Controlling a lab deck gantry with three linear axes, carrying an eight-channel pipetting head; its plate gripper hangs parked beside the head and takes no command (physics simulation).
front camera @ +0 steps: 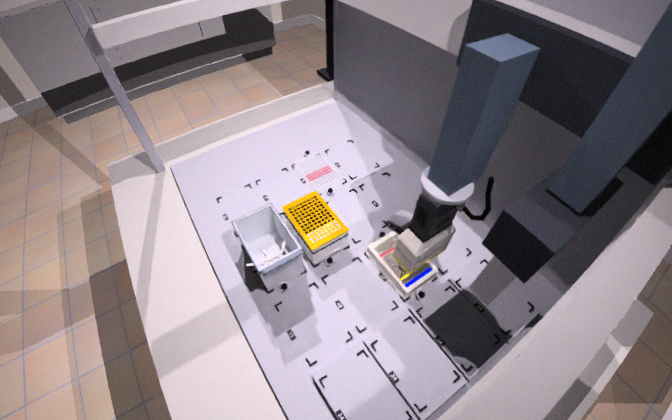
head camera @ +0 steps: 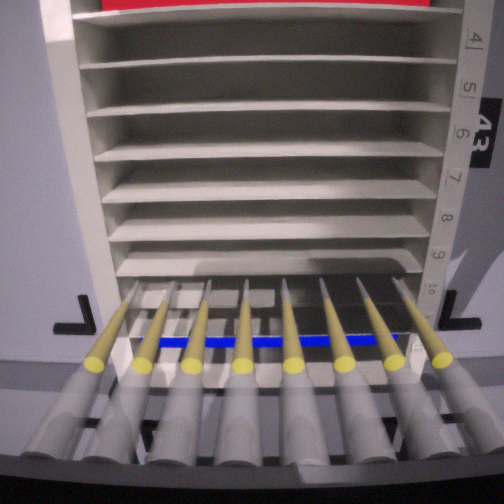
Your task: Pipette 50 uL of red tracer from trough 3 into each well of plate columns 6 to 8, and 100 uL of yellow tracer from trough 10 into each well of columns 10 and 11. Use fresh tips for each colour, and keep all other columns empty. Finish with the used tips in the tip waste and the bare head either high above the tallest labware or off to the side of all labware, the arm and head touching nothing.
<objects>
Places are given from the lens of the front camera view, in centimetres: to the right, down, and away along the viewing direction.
grey wall (front camera: 400,84): 16, -31, 75
</objects>
